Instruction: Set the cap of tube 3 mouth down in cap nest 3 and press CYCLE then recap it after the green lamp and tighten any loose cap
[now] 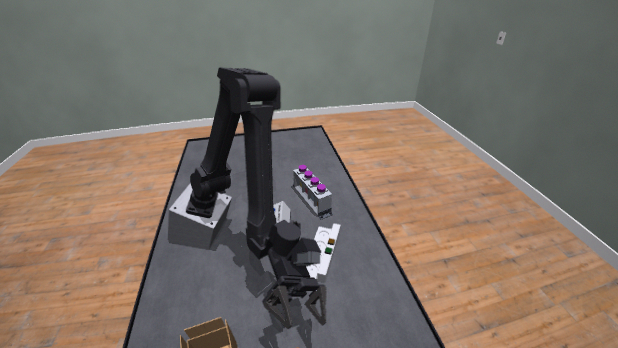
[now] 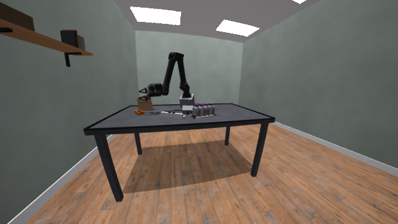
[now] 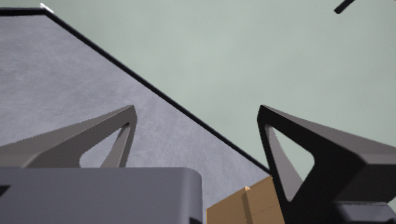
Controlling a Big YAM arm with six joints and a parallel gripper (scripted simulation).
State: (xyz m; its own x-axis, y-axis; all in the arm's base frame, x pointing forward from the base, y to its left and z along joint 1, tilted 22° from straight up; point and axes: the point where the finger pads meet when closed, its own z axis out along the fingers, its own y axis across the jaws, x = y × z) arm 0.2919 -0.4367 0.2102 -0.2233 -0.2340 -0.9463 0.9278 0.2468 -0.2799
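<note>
Right now my hand is 7 cm short of the cap, 60 cm to the right of it and 9 cm above it. Round my hand: key housing (8 cm behind, 47 cm to the left, 15 cm below); cardboard box (21 cm behind, 4 cm to the right, 14 cm below); green key (10 cm behind, 45 cm to the left, 14 cm below).
</note>
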